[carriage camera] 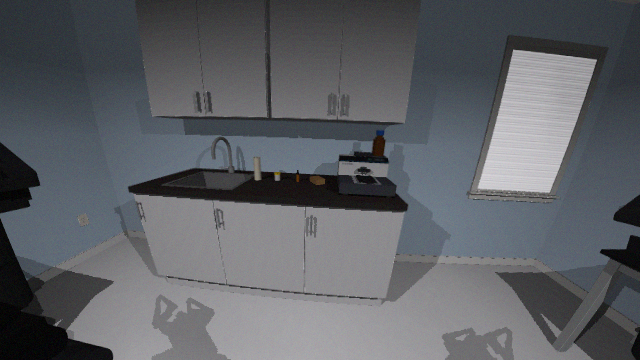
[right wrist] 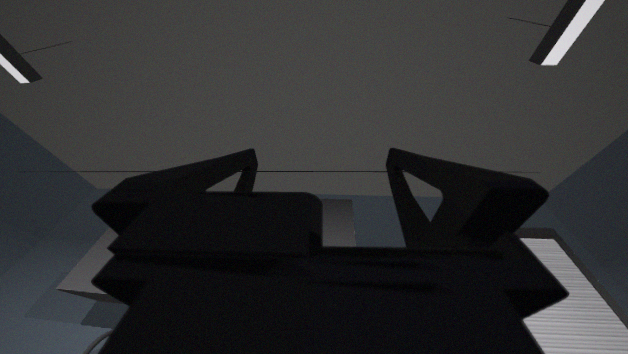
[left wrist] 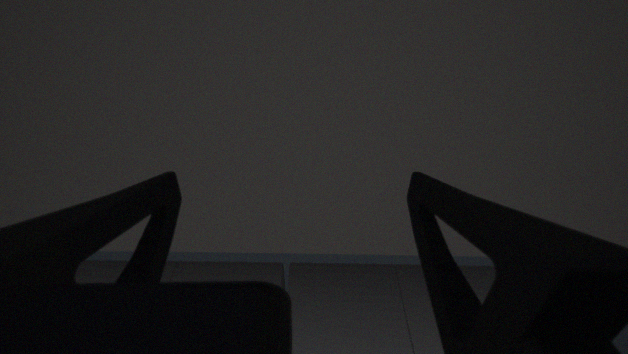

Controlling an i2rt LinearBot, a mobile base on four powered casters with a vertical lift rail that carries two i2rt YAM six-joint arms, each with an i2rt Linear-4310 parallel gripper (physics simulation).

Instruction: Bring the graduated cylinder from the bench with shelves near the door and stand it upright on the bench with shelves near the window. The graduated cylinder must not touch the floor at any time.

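Places are measured from the left arm's base along level axes (x ahead, y left, z up), in millimetres.
Pixels of known places: left gripper, fingertip midpoint: (left wrist: 295, 184); right gripper, fingertip midpoint: (right wrist: 321, 156).
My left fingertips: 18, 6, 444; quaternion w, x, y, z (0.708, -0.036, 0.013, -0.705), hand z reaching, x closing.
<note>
Behind a point stands the place of what it marks, as x, y, z.
No graduated cylinder can be made out in any view. At the right edge of the carriage view, part of a bench (carriage camera: 585, 310) {639, -1912, -507} with a grey leg and dark top shows beside the window; I cannot tell its shelves. My left gripper (left wrist: 295, 184) {18, 6, 444} is open in the left wrist view, with nothing between its fingers, against the dim ceiling. My right gripper (right wrist: 321, 156) {35, -632, 439} is open in the right wrist view, also with nothing between its fingers. The grippers themselves do not show in the carriage view, but shadows of open fingers lie on the floor.
A dark-topped counter (carriage camera: 270, 194) {891, 23, 33} stands ahead with a sink (carriage camera: 207, 180) {1317, 764, -41}, small bottles, a pale cylindrical container (carriage camera: 257, 169) {1166, 216, 120} and a grey-white device (carriage camera: 365, 185) {954, -558, 105} bearing a brown bottle (carriage camera: 379, 145) {1175, -676, 339}. Cabinets (carriage camera: 305, 60) {1145, -142, 854} hang above. A window (carriage camera: 542, 120) {1461, -2159, 625} is at right. Dark furniture (carriage camera: 15, 172) edges the left.
</note>
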